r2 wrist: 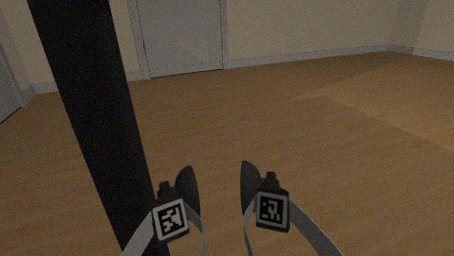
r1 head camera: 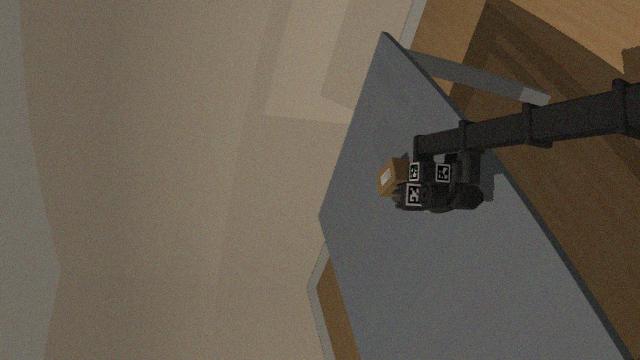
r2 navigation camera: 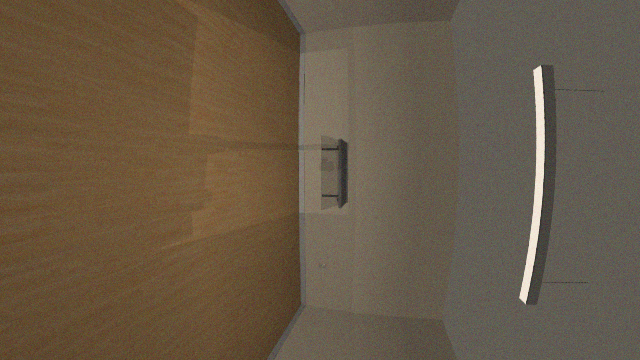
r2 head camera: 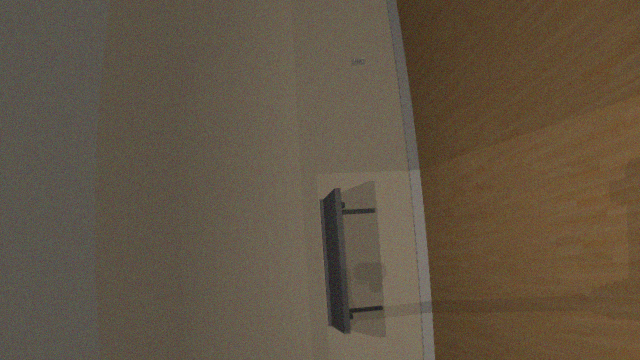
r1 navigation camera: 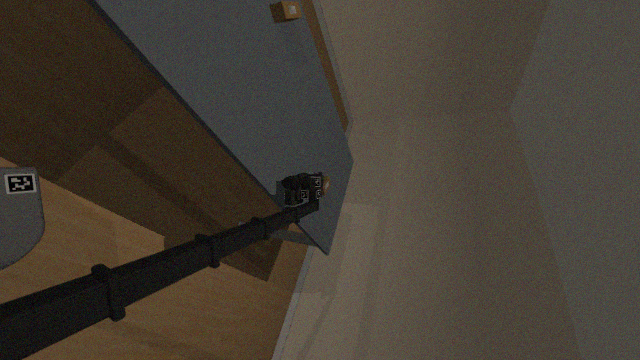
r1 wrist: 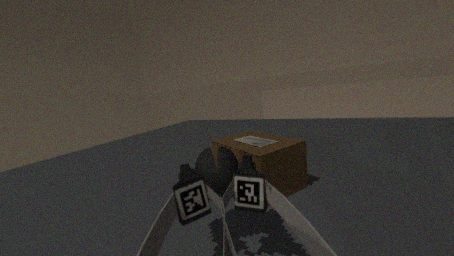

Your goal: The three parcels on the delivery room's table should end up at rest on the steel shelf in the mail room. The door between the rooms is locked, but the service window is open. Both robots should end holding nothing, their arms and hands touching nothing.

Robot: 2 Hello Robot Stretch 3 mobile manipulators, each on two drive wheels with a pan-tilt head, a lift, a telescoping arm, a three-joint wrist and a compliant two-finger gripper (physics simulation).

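Note:
A brown parcel with a pale label sits on the grey table near one end. r1's gripper is shut, its fingertips together with nothing between them, low over the table, just in front of the parcel's left part in the wrist view. Whether they touch it is unclear. A second parcel sits farther along the table. The third parcel does not show. The dark steel shelf is on the far wall in r2's views. r2's gripper is open and empty above the floor.
r1's extended black arm crosses the table's edge. A grey body with a marker shows at the left. A black post stands beside r2's gripper. A grey door is in the wall behind. A lamp hangs overhead.

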